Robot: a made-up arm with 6 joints.
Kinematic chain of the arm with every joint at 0, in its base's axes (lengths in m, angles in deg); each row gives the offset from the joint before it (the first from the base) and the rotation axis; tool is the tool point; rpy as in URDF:
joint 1: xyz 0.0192 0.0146 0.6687 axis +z
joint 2: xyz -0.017 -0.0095 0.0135 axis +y
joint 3: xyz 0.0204 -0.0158 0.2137 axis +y
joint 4: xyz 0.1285 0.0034 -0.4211 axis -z
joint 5: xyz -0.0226 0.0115 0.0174 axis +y
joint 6: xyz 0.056 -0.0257 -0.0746 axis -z
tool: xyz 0.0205 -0.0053 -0.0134 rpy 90 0 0
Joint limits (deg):
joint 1: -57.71..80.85
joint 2: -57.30..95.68
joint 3: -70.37..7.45
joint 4: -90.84..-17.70
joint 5: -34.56..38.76
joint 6: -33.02..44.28
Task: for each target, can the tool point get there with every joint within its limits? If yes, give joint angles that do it. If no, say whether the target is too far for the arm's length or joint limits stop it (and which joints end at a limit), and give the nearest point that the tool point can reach.
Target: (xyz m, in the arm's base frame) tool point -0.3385 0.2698 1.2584
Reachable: no: joint limits stop it (at a limit: joint 1, joint 3, joint 4, joint 5) | nearest point -0.0226 0.1863 1.1708 | short by 0.338 m
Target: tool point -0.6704 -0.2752 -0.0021
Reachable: no: too far | nearest point -0.2160 -0.0842 0.3335 | short by 0.596 m
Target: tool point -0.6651 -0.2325 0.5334
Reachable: no: joint limits stop it (at a limit: joint 2, joint 4, joint 5) | nearest point -0.3065 -0.1030 0.5778 | short by 0.384 m
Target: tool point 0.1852 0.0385 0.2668
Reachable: yes | joints 13.43 54.75 -33.26 -36.41 -4.06 36.79
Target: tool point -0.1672 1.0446 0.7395
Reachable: no: too far | nearest point 0.0765 0.5667 0.7148 | short by 0.537 m
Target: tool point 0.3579 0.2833 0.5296
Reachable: yes | joints 35.99 14.41 -41.08 -54.15 -4.35 -10.61
